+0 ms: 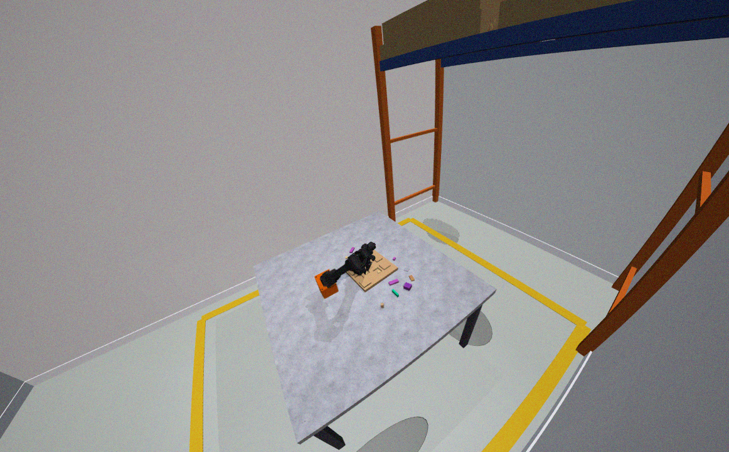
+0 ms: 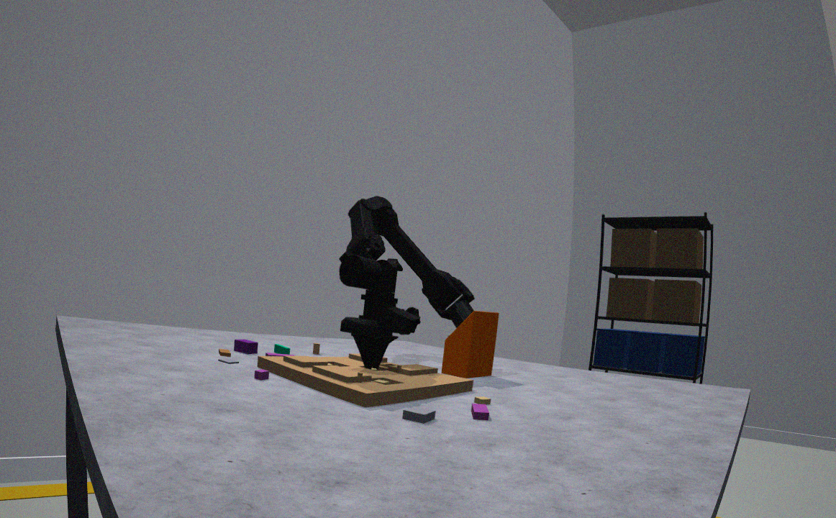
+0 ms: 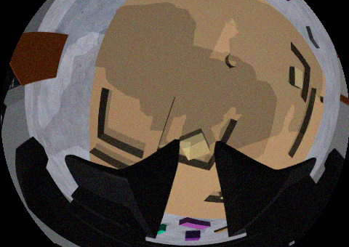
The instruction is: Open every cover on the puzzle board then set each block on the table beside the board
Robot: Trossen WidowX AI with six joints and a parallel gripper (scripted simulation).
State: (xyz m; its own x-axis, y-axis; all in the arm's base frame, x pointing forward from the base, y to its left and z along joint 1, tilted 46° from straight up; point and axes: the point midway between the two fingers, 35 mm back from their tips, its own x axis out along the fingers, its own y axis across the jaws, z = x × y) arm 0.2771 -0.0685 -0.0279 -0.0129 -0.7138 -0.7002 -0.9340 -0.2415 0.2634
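My gripper tip is 40 mm short of the tan puzzle board and 10 mm to the right of it.
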